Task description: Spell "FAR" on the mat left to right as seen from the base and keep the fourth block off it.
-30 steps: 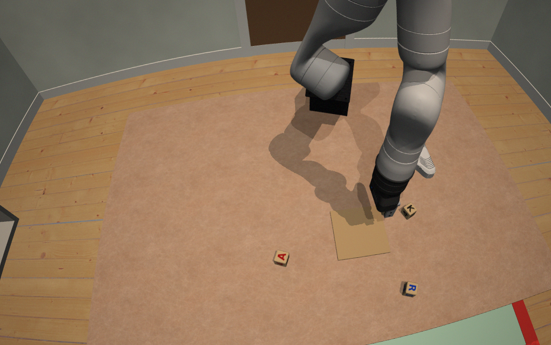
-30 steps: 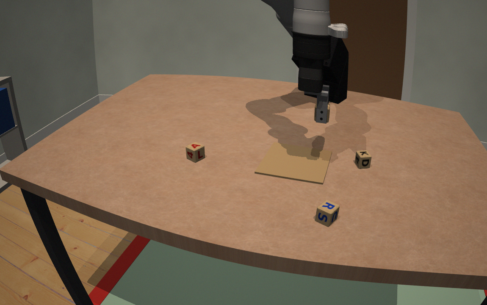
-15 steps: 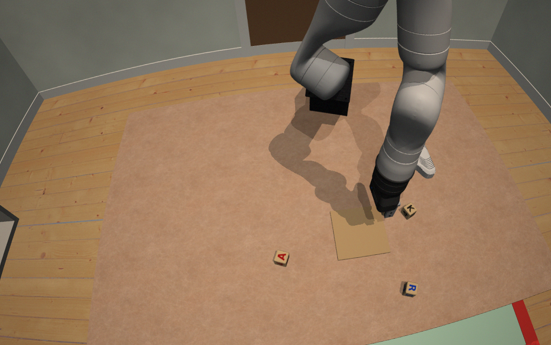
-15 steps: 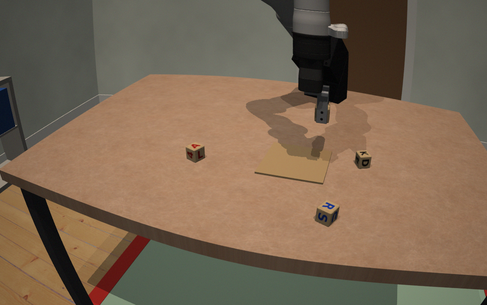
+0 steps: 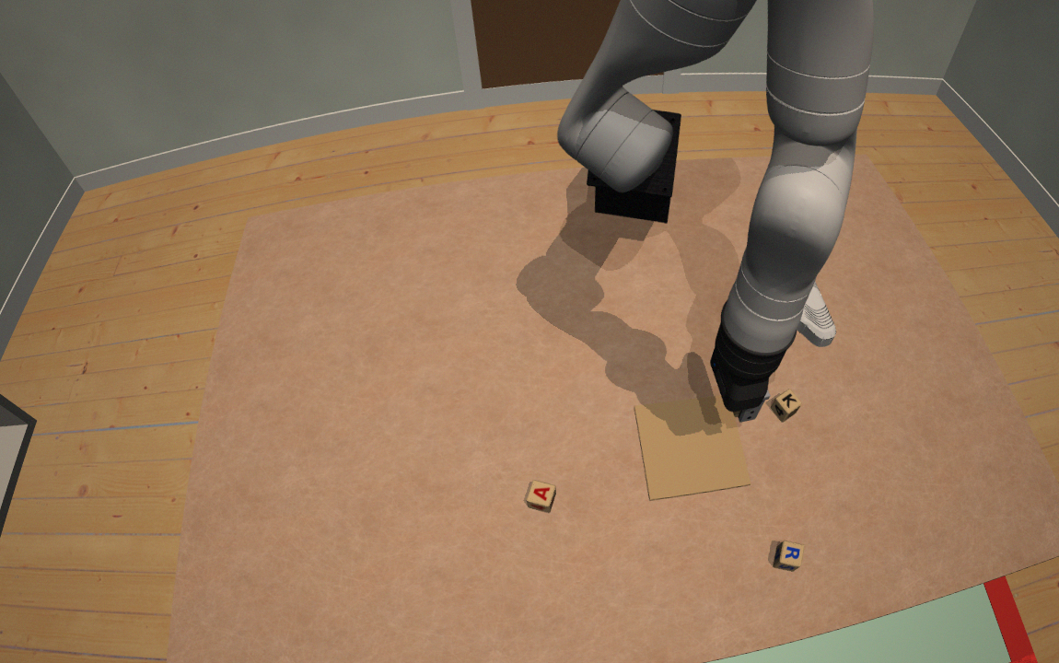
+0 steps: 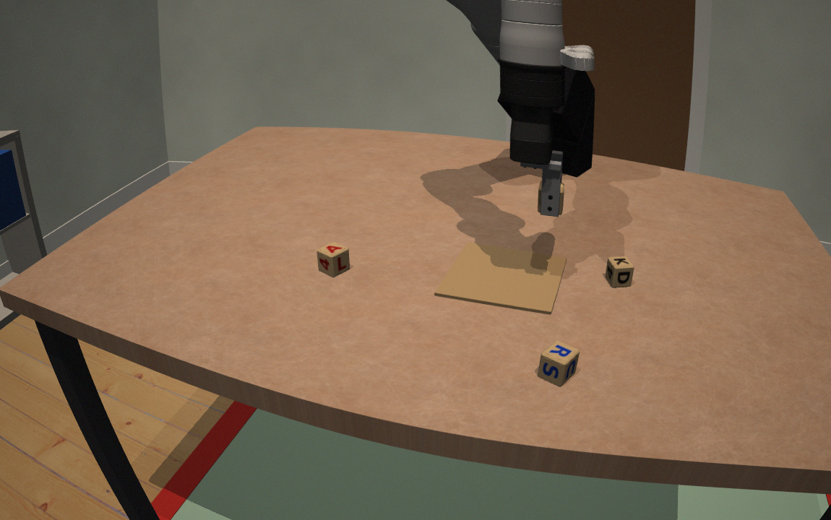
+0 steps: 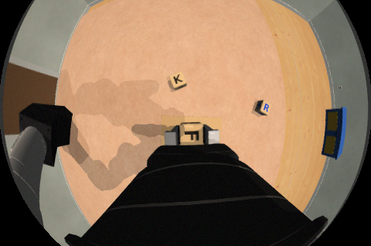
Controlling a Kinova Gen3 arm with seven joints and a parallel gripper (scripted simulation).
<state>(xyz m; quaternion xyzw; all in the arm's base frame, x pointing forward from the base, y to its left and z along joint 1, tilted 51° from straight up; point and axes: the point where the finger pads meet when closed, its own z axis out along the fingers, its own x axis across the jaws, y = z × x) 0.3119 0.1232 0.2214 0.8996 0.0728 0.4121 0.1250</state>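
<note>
Now: the tan mat 110 mm below my hand and 50 mm to the right of it. Round my hand: F block right at my hand; R block 190 mm ahead, 100 mm below, 40 mm to the left; K block 100 mm to the left, 100 mm below, 30 mm behind.
</note>
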